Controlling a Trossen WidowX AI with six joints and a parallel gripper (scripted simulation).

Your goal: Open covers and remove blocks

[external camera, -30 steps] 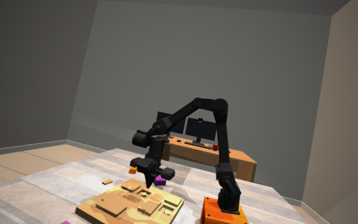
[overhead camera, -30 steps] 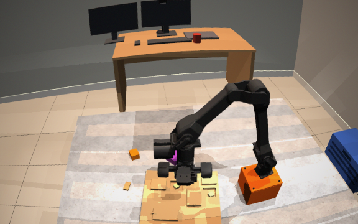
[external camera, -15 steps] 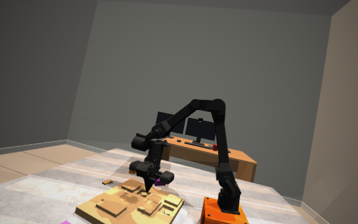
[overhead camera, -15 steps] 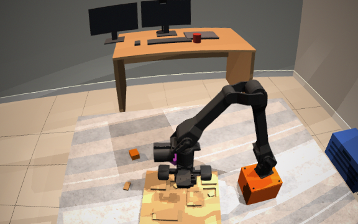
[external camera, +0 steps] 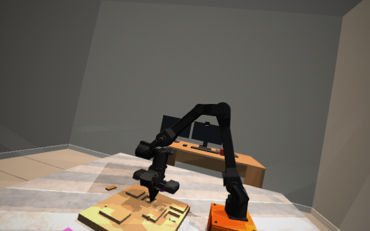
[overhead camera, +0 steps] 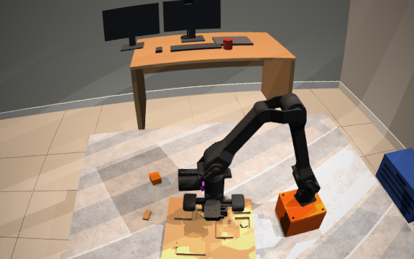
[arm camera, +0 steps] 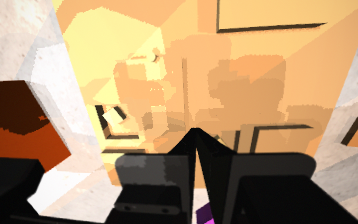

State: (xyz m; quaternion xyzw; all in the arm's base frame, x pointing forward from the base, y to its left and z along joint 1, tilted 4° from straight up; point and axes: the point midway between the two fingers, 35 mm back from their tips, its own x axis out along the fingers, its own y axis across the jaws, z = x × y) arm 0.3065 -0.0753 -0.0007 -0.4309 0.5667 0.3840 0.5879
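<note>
My gripper tip is now 20 mm to the right of the tan puzzle board and 20 mm above it. Also, from my gripper tip: flat brown piece 210 mm ahead, 110 mm to the right, 40 mm below.
</note>
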